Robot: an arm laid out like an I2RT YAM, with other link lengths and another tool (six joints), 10 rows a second.
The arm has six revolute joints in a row. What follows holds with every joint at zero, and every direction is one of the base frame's. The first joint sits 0.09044 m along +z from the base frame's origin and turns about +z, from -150 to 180 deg. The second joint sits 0.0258 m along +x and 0.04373 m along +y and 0.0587 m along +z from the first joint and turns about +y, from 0 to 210 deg. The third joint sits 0.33 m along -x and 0.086 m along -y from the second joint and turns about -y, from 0 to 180 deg. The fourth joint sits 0.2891 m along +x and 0.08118 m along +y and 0.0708 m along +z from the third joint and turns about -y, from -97 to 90 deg. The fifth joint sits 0.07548 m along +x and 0.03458 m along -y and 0.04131 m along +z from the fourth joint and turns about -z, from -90 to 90 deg. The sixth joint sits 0.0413 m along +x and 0.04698 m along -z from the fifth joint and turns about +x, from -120 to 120 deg. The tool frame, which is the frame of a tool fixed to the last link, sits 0.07 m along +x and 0.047 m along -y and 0.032 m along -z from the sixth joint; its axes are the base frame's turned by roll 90.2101, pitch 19.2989 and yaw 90.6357 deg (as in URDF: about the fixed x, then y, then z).
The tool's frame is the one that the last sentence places.
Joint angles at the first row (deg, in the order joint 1, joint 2, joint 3, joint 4, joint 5, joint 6):
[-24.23 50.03 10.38 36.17 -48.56 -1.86]
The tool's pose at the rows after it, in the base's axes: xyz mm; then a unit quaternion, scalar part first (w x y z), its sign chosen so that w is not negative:
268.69, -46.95, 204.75, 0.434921, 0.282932, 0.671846, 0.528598
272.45, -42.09, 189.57, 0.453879, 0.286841, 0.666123, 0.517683
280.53, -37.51, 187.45, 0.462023, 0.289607, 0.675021, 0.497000
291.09, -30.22, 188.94, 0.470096, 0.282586, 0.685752, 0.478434
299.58, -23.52, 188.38, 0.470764, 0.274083, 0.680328, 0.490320
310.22, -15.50, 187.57, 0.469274, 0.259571, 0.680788, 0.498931
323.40, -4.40, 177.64, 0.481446, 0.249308, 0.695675, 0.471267
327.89, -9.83, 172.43, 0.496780, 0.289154, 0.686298, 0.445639
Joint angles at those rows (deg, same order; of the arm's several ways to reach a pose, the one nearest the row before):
[-21.98 54.90 8.37 41.30 -49.00 -1.30]
[-18.30 60.32 5.09 51.40 -43.13 -1.30]
[-14.38 62.22 6.02 50.73 -37.55 -3.77]
[-10.23 64.37 7.54 50.27 -32.61 -6.40]
[-8.59 68.36 7.60 55.88 -32.16 -5.24]
[-6.79 72.67 8.31 60.46 -32.06 -5.18]
[-2.00 78.84 9.26 63.99 -26.03 -9.11]
[-0.24 81.00 10.01 64.63 -18.64 -8.05]

